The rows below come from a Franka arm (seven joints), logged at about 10 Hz.
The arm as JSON. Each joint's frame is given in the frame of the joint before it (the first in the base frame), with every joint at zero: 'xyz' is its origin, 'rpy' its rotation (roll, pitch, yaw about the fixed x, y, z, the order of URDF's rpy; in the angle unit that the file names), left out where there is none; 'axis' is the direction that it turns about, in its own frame. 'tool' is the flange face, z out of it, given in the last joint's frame.
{
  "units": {
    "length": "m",
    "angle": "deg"
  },
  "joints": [
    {
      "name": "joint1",
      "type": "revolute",
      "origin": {
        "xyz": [
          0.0,
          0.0,
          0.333
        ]
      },
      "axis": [
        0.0,
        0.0,
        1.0
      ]
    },
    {
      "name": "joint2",
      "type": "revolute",
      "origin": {
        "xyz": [
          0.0,
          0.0,
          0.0
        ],
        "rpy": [
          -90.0,
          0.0,
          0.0
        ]
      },
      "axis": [
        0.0,
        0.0,
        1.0
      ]
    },
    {
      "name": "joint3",
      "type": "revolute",
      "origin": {
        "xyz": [
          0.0,
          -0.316,
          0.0
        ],
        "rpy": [
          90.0,
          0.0,
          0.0
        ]
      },
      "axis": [
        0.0,
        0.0,
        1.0
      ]
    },
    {
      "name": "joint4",
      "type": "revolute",
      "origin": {
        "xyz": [
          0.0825,
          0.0,
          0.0
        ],
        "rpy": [
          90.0,
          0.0,
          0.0
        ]
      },
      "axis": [
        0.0,
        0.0,
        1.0
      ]
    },
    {
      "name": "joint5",
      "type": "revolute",
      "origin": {
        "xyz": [
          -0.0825,
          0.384,
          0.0
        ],
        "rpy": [
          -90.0,
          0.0,
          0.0
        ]
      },
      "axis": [
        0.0,
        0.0,
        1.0
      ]
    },
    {
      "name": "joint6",
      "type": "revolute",
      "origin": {
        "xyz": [
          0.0,
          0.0,
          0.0
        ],
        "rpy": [
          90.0,
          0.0,
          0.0
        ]
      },
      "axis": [
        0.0,
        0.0,
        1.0
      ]
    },
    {
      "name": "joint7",
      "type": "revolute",
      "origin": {
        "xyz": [
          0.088,
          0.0,
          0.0
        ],
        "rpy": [
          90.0,
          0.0,
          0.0
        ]
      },
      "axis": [
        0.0,
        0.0,
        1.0
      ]
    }
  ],
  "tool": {
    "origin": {
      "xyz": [
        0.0,
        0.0,
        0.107
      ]
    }
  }
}
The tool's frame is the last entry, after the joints.
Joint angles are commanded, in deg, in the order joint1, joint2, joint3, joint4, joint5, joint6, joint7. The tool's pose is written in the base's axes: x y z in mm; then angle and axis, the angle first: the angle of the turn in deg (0 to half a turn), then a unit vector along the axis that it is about. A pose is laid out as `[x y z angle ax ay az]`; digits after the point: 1 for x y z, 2 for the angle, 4 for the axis.
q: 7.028 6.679 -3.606 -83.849 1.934 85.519 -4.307
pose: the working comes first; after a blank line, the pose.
Where each joint sits with the arm in this pose, in the base's axes (m; each line is computed from the numbers above, not from the rounded line before):
joint1: 0.0000 0.0000 0.3330
joint2: 0.0000 0.0000 0.3330
joint3: 0.0365 0.0045 0.6469
joint4: 0.1183 0.0094 0.6373
joint5: 0.5023 0.0331 0.7163
joint6: 0.5023 0.0331 0.7163
joint7: 0.5898 0.0385 0.7087
the tool: 0.5803 0.0408 0.6021

[580.3 40.8 602.1 178.45 -0.9967 -0.0680 0.0435]
